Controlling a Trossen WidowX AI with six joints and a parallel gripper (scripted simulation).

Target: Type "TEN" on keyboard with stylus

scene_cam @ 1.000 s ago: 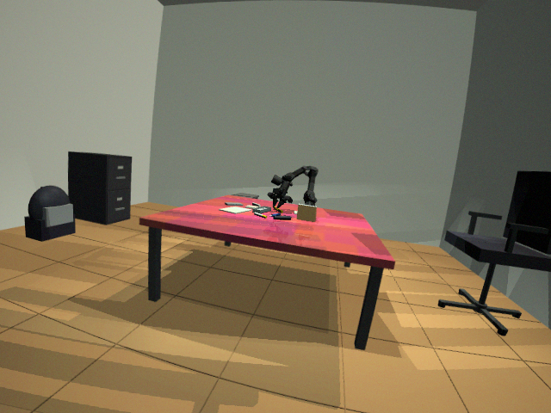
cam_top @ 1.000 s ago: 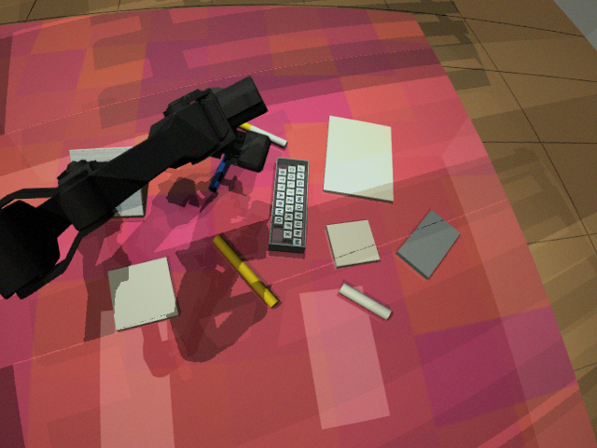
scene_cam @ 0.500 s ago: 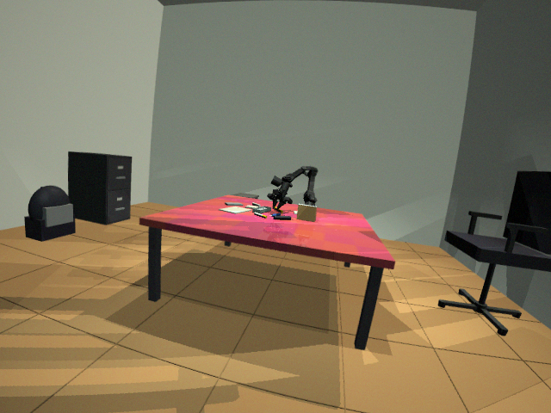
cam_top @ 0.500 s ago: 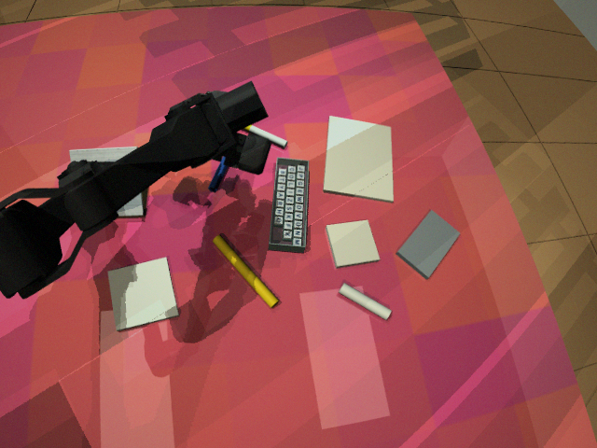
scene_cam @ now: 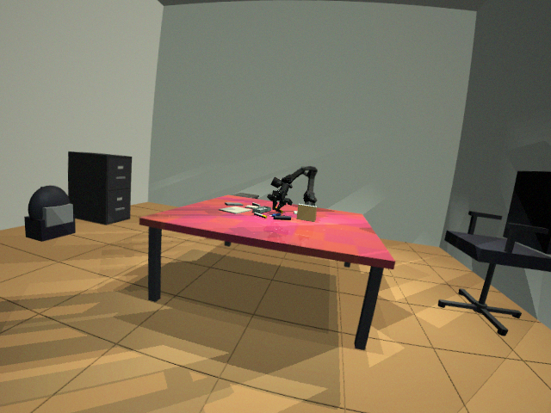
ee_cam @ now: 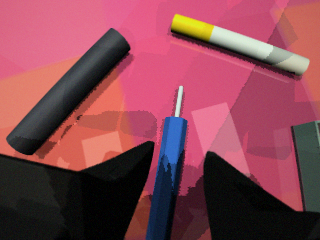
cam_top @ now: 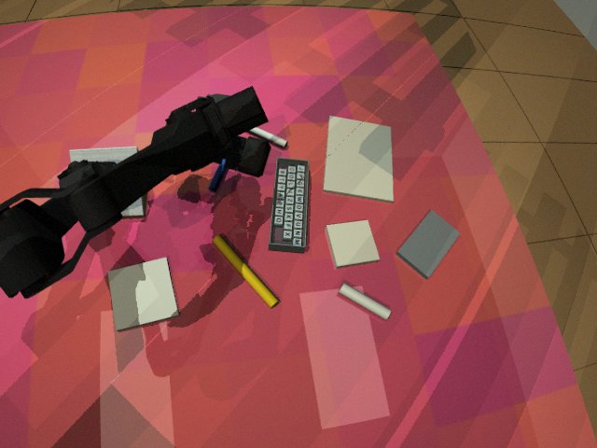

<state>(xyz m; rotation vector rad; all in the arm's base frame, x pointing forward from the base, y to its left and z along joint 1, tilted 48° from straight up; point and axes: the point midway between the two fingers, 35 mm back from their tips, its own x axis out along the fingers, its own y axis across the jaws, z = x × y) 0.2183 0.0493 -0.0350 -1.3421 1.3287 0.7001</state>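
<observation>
Now: gripper tip 3 cm above the dark blue stylus and 1 cm to the right of it. Round my gripper tip: sheet 28 cm ahead, 4 cm below, 3 cm to the left; dark cylinder 8 cm behind, 6 cm to the left, 3 cm below; white-and-yellow pen 9 cm to the left, 6 cm ahead, 3 cm below.
</observation>
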